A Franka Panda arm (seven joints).
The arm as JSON. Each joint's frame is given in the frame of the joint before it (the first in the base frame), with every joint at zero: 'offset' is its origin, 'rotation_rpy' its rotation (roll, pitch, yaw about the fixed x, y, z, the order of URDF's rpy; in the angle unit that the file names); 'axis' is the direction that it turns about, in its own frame. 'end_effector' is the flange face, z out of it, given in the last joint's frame.
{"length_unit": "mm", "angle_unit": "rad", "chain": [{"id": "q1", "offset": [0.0, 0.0, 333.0], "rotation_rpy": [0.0, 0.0, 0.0], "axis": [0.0, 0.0, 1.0]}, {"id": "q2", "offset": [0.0, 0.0, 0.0], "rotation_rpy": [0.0, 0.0, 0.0], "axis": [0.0, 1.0, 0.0]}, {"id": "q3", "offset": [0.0, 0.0, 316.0], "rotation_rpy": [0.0, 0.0, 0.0], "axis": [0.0, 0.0, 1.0]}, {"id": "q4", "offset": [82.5, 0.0, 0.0], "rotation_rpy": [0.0, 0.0, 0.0], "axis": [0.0, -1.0, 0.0]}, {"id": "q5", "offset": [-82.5, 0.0, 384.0], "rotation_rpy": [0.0, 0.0, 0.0], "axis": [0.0, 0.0, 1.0]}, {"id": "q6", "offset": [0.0, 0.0, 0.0], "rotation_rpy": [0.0, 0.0, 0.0], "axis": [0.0, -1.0, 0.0]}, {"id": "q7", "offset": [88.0, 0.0, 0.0], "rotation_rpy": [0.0, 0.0, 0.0], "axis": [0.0, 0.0, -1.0]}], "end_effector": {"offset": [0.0, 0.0, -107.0], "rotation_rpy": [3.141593, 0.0, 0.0]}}
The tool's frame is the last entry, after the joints.
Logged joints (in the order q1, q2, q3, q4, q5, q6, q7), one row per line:
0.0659, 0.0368, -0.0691, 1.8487, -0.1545, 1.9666, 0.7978
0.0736, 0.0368, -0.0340, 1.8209, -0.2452, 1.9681, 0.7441
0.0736, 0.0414, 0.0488, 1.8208, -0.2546, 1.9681, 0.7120
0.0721, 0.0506, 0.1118, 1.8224, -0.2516, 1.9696, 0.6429
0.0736, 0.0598, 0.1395, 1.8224, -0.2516, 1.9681, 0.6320
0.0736, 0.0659, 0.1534, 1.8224, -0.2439, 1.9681, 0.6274
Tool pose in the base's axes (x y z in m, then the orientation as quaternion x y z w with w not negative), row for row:
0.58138, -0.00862, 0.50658, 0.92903, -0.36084, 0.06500, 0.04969
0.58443, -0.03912, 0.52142, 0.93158, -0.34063, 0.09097, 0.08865
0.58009, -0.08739, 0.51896, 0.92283, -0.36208, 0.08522, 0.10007
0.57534, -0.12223, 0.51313, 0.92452, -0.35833, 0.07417, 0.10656
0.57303, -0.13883, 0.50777, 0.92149, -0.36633, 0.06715, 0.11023
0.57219, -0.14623, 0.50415, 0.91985, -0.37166, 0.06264, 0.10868
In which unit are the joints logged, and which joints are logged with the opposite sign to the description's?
The joints are logged in radians. Opposite sign: q1, q3, q4.
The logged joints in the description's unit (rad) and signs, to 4 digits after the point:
-0.0659, 0.0368, 0.0691, -1.8487, -0.1545, 1.9666, 0.7978
-0.0736, 0.0368, 0.0340, -1.8209, -0.2452, 1.9681, 0.7441
-0.0736, 0.0414, -0.0488, -1.8208, -0.2546, 1.9681, 0.7120
-0.0721, 0.0506, -0.1118, -1.8224, -0.2516, 1.9696, 0.6429
-0.0736, 0.0598, -0.1395, -1.8224, -0.2516, 1.9681, 0.6320
-0.0736, 0.0659, -0.1534, -1.8224, -0.2439, 1.9681, 0.6274

